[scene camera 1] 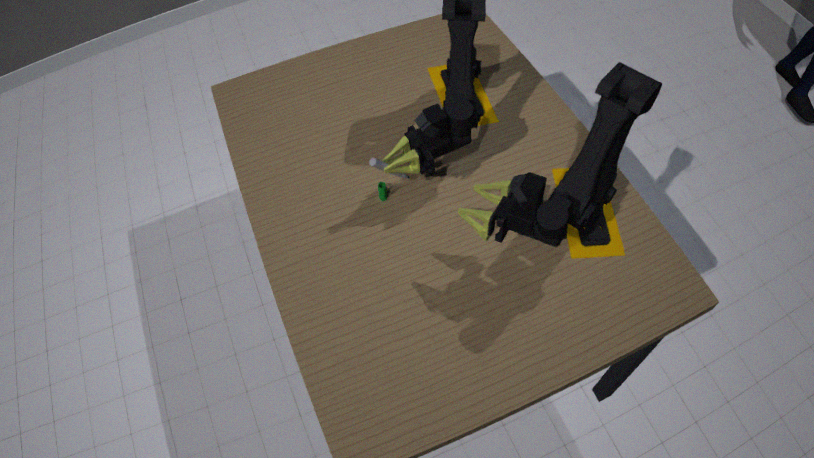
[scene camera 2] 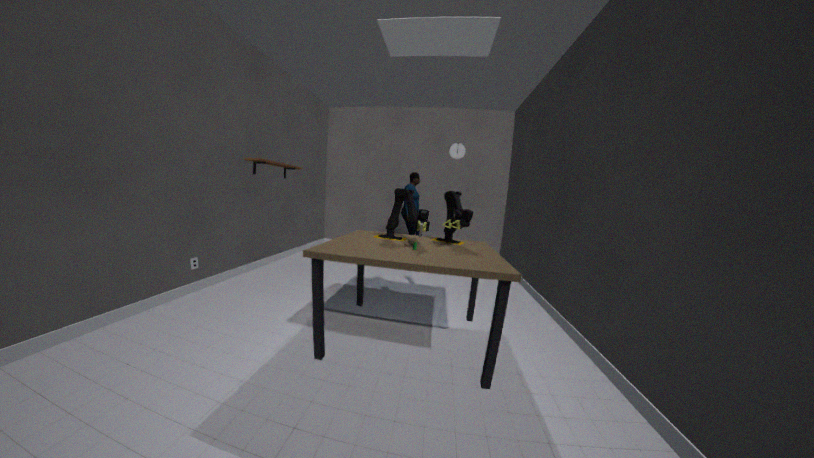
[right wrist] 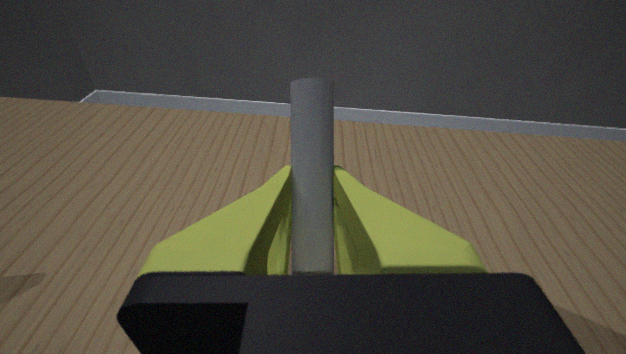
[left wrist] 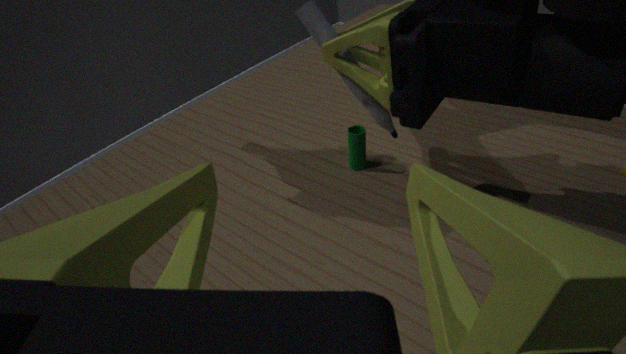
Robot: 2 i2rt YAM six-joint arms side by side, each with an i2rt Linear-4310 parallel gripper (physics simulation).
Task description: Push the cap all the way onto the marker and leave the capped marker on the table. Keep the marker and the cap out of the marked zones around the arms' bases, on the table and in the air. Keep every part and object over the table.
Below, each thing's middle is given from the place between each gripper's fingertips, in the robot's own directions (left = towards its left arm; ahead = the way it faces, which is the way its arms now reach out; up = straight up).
I see my left gripper 6 cm short of the grey marker (right wrist: 311, 99), 18 cm to the left of it and 4 cm above it. From my left hand the other things lie so: green cap (left wrist: 356, 134) 7 cm ahead, 22 cm to the right, 15 cm below.
The green cap is 1 cm behind my right hand, 3 cm to the right of it and 12 cm below it. Round my right hand: grey marker (2 cm behind, 2 cm below).
